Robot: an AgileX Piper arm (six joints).
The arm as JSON. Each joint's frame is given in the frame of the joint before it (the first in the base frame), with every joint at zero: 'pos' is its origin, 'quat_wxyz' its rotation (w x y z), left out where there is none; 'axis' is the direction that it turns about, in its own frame. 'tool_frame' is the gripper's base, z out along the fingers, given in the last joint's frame.
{
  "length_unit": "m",
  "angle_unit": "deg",
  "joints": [
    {
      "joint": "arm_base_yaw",
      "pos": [
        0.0,
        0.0,
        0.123
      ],
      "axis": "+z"
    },
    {
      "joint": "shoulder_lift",
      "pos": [
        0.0,
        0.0,
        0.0
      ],
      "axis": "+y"
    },
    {
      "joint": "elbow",
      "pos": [
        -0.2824,
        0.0,
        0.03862
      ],
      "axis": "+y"
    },
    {
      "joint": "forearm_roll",
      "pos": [
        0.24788,
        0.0,
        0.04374
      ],
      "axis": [
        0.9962,
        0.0,
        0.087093
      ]
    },
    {
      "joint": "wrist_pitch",
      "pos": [
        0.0,
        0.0,
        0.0
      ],
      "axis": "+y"
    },
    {
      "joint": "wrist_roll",
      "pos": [
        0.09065,
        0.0,
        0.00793
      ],
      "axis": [
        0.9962,
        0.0,
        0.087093
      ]
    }
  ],
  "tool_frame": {
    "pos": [
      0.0,
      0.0,
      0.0
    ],
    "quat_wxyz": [
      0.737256,
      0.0,
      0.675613,
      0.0
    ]
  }
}
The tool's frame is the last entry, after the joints.
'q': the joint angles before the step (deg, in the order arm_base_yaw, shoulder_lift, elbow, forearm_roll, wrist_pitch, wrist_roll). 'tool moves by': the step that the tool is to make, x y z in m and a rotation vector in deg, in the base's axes. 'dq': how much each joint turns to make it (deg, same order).
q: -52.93 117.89 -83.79 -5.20 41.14 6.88
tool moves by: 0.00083 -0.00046 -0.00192 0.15 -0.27 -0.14
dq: 0.00 0.31 -0.06 0.34 -0.29 0.00
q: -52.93 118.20 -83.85 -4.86 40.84 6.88
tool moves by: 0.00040 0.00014 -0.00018 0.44 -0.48 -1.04
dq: 0.00 0.07 -0.09 0.41 0.13 0.88
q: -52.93 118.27 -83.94 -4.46 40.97 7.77
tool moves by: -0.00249 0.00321 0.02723 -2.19 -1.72 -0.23
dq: 0.00 -3.56 -0.30 0.04 1.09 0.15
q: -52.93 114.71 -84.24 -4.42 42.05 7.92
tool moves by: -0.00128 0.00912 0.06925 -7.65 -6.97 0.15
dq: 0.47 -7.86 -2.31 0.97 -0.14 -0.01
